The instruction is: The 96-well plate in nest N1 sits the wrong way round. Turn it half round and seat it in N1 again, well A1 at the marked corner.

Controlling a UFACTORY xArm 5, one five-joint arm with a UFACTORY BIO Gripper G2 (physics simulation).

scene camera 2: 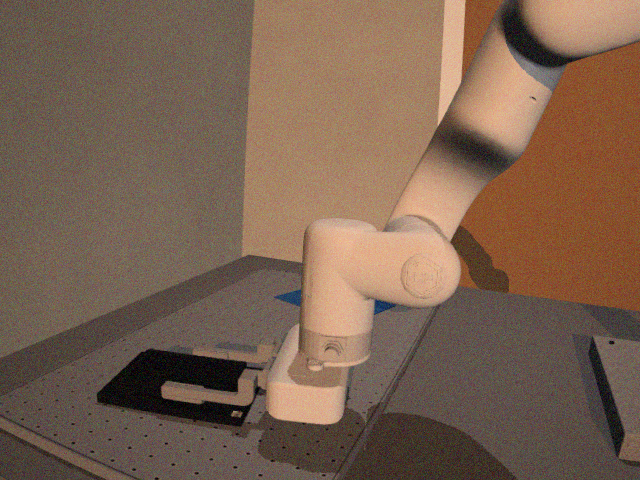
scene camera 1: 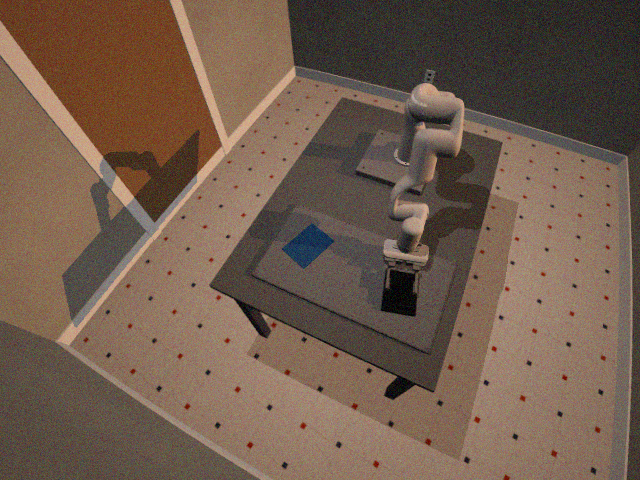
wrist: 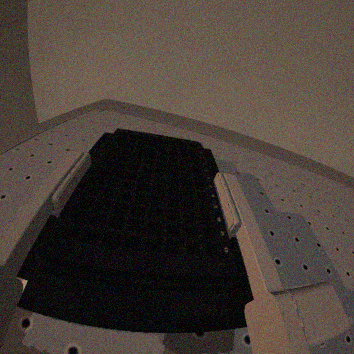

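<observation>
My gripper (scene camera 2: 179, 371) is visible to me, and scene camera 1 gives me the gripper (scene camera 1: 400, 291) as well, while from the wrist I also see the gripper (wrist: 153, 171). There is a black 96-well plate (scene camera 2: 146, 375), and I find the plate (scene camera 1: 400, 290) and again the plate (wrist: 145, 213) in other views. A black base (scene camera 2: 139, 401) is here too, with the wrist view also showing me the base (wrist: 92, 303). And I see a blue sheet (scene camera 1: 311, 242).
</observation>
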